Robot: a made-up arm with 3 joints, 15 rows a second.
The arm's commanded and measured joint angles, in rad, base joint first. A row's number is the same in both.
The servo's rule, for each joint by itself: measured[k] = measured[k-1] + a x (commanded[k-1-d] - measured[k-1]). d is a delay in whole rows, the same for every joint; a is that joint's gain. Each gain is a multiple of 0.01, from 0.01 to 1. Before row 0 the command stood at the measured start. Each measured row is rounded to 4 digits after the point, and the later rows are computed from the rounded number. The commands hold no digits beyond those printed.
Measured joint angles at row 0: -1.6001, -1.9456, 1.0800
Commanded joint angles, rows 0 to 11: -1.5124, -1.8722, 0.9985; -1.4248, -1.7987, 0.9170; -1.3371, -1.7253, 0.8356; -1.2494, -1.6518, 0.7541; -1.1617, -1.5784, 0.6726; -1.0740, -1.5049, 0.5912; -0.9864, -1.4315, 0.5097; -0.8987, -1.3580, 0.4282; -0.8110, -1.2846, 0.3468; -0.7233, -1.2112, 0.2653; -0.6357, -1.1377, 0.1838; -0.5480, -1.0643, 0.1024
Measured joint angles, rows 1 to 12: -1.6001, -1.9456, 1.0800; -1.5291, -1.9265, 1.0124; -1.4446, -1.8933, 0.9332; -1.3575, -1.8496, 0.8522; -1.2699, -1.7982, 0.7708; -1.1823, -1.7411, 0.6893; -1.0946, -1.6797, 0.6079; -1.0070, -1.6152, 0.5264; -0.9193, -1.5483, 0.4449; -0.8316, -1.4797, 0.3635; -0.7439, -1.4099, 0.2820; -0.6563, -1.3391, 0.2005
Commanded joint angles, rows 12 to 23: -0.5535, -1.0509, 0.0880; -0.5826, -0.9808, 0.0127; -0.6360, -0.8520, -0.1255; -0.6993, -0.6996, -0.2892; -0.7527, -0.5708, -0.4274; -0.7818, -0.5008, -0.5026; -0.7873, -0.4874, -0.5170; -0.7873, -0.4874, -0.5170; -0.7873, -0.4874, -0.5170; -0.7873, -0.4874, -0.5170; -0.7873, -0.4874, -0.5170; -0.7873, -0.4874, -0.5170
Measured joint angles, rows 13 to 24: -0.5686, -1.2677, 0.1191; -0.5564, -1.2113, 0.0933; -0.5776, -1.1514, 0.0264; -0.6249, -1.0736, -0.0997; -0.6852, -0.9764, -0.2570; -0.7399, -0.8709, -0.3984; -0.7738, -0.7747, -0.4849; -0.7847, -0.7000, -0.5115; -0.7868, -0.6447, -0.5161; -0.7872, -0.6038, -0.5168; -0.7873, -0.5735, -0.5170; -0.7873, -0.5511, -0.5170
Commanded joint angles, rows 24 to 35: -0.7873, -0.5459, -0.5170; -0.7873, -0.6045, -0.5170; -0.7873, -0.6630, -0.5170; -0.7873, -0.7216, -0.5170; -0.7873, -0.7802, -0.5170; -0.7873, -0.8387, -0.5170; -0.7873, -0.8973, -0.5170; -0.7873, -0.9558, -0.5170; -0.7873, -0.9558, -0.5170; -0.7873, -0.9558, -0.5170; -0.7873, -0.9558, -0.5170; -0.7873, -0.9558, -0.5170
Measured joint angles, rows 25 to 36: -0.7873, -0.5345, -0.5170; -0.7873, -0.5375, -0.5170; -0.7873, -0.5549, -0.5170; -0.7873, -0.5830, -0.5170; -0.7873, -0.6190, -0.5170; -0.7873, -0.6609, -0.5170; -0.7873, -0.7071, -0.5170; -0.7873, -0.7566, -0.5170; -0.7873, -0.8084, -0.5170; -0.7873, -0.8467, -0.5170; -0.7873, -0.8751, -0.5170; -0.7873, -0.8961, -0.5170
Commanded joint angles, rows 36 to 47: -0.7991, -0.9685, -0.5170; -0.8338, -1.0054, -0.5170; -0.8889, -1.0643, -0.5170; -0.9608, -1.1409, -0.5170; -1.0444, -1.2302, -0.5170; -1.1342, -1.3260, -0.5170; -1.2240, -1.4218, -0.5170; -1.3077, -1.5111, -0.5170; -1.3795, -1.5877, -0.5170; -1.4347, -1.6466, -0.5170; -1.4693, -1.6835, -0.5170; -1.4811, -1.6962, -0.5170
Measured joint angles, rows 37 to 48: -0.7873, -0.9116, -0.5170; -0.7969, -0.9264, -0.5170; -0.8268, -0.9469, -0.5170; -0.8771, -0.9774, -0.5170; -0.9449, -1.0199, -0.5170; -1.0255, -1.0746, -0.5170; -1.1135, -1.1400, -0.5170; -1.2030, -1.2133, -0.5170; -1.2878, -1.2907, -0.5170; -1.3621, -1.3679, -0.5170; -1.4209, -1.4404, -0.5170; -1.4601, -1.5036, -0.5170
